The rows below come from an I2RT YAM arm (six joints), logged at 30 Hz.
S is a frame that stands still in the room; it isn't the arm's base.
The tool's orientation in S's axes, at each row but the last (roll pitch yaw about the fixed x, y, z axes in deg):
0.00, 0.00, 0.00
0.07, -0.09, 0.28
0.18, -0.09, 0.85
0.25, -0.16, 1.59
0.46, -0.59, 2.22
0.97, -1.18, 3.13
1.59, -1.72, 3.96
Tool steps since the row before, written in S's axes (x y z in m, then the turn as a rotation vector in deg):
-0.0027, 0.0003, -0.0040, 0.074, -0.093, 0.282
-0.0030, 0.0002, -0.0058, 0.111, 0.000, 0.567
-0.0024, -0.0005, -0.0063, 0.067, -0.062, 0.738
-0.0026, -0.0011, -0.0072, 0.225, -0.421, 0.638
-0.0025, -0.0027, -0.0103, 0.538, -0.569, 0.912
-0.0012, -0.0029, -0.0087, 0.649, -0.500, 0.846
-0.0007, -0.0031, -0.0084, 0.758, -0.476, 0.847
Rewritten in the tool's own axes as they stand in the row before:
-0.0027, 0.0003, -0.0040, 0.074, -0.093, 0.282
-0.0030, 0.0002, -0.0058, 0.112, 0.000, 0.567
-0.0024, -0.0005, -0.0063, 0.067, -0.061, 0.738
-0.0026, -0.0011, -0.0072, 0.215, -0.424, 0.639
-0.0027, -0.0027, -0.0103, 0.525, -0.582, 0.911
-0.0015, -0.0030, -0.0086, 0.638, -0.521, 0.842
-0.0012, -0.0033, -0.0083, 0.748, -0.504, 0.839

